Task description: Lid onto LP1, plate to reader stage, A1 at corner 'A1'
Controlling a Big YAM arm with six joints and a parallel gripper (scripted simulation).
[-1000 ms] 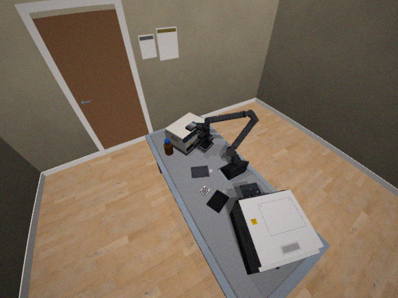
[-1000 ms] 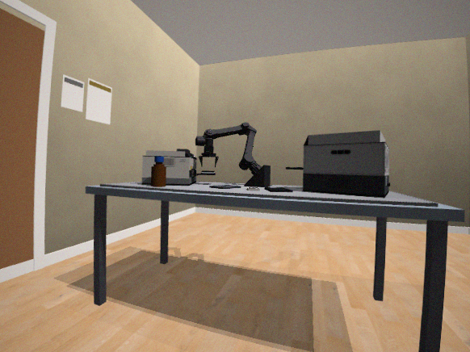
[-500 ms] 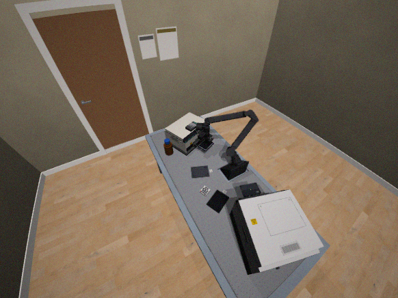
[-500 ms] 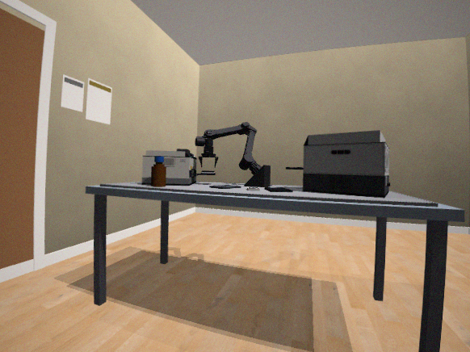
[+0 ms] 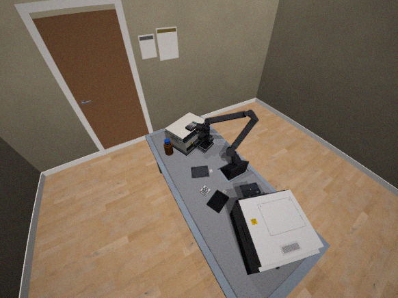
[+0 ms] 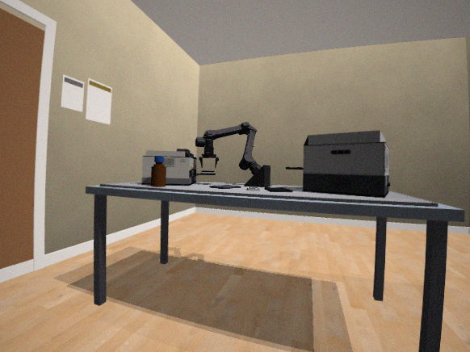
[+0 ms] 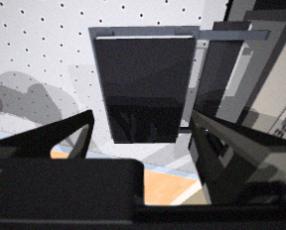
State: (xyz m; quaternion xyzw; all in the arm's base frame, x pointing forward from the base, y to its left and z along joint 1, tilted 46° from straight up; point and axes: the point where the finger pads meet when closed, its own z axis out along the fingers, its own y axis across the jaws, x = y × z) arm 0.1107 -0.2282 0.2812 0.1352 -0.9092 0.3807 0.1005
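My hand is 3 cm above the dark see-through lid. Also, from my hand: brown capped bottle (35 cm ahead, 18 cm to the right, 1 cm below); then well plate (4 cm below); then grey-blue LP1 pad (20 cm to the left, 20 cm ahead, 12 cm below).
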